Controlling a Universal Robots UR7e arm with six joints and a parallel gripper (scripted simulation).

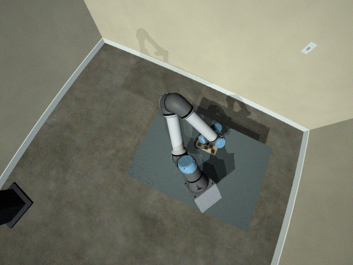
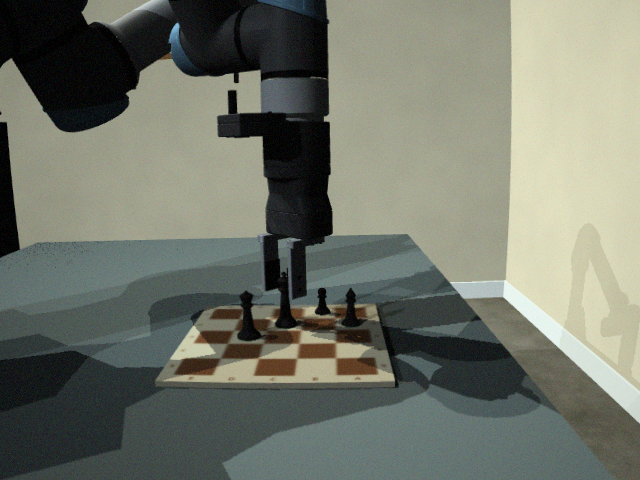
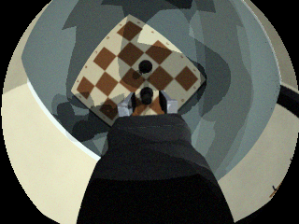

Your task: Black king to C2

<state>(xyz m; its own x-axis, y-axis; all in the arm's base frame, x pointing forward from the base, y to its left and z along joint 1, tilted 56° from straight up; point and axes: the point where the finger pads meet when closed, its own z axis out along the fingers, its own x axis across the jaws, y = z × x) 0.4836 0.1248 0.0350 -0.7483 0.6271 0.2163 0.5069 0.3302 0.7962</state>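
Now: the black king 20 mm below my hand. Also, from my hand: black queen: 40 mm to the right, 30 mm below, 30 mm behind; chessboard: 60 mm below, 40 mm to the right, 10 mm ahead; black pawn: 50 mm to the left, 40 mm below, 30 mm ahead.
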